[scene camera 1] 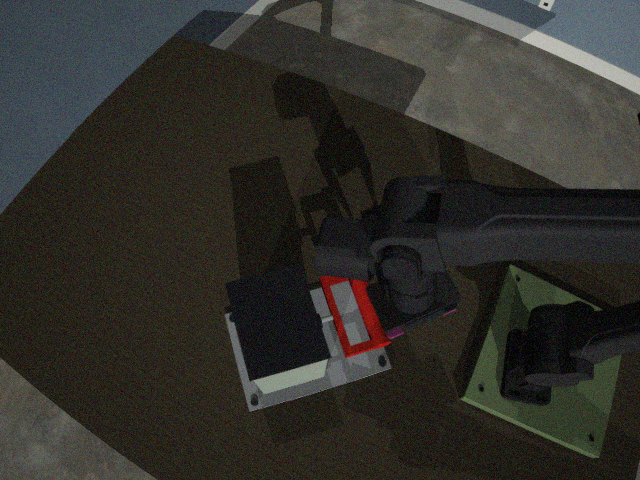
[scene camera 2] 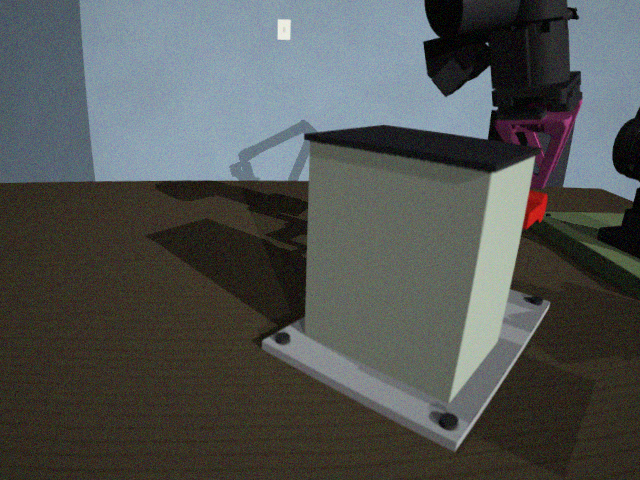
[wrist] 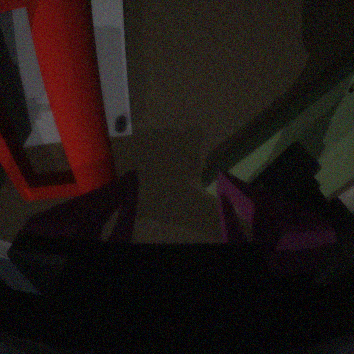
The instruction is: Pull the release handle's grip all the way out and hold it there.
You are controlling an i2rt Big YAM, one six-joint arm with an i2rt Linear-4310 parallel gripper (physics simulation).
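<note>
The release handle's grip [scene camera 1: 368, 310] [scene camera 2: 536, 209] [wrist: 75, 100] is a red rectangular loop on the side of a pale box [scene camera 1: 279, 325] [scene camera 2: 392, 248] with a dark top. The box stands on a grey base plate [scene camera 1: 297, 391] [scene camera 2: 361, 377] [wrist: 112, 75]. My gripper [wrist: 176, 177] is partly open, with nothing between its magenta fingers. In the wrist view the left finger overlaps the near end of the grip's outer bar, and the whole grip lies left of the finger gap. In scene camera 2 the fingers reach down just above the grip; the box hides part of both.
A green tray-like base [scene camera 1: 527, 425] [wrist: 260, 155] stands on the side of the gripper away from the box and carries the dark base of the arm [scene camera 1: 542, 341]. Dark bolts sit at the corners of the grey plate. Shadows of the arm and box fall on the brown table [scene camera 1: 129, 232] [scene camera 2: 129, 335].
</note>
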